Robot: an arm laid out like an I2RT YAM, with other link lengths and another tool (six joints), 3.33 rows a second.
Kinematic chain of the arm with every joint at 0, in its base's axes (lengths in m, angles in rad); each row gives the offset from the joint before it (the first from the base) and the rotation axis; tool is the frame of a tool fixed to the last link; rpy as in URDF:
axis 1: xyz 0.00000 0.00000 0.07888 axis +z
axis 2: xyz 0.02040 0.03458 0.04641 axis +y
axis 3: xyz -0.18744 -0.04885 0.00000 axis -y
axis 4: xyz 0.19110 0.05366 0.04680 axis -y
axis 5: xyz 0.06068 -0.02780 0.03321 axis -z
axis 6: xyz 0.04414 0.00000 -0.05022 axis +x
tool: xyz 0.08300 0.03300 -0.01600 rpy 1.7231 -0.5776 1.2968
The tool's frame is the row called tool.
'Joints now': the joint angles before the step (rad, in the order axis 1, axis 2, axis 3, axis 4, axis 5, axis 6). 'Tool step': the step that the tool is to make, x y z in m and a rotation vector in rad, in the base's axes. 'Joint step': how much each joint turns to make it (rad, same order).
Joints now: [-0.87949 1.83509 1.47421 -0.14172 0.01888 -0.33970]
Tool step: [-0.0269 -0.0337 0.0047 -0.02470 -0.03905 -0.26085]
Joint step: [-0.05290 0.00564 -0.00023 0.03752 0.17673 0.11145]
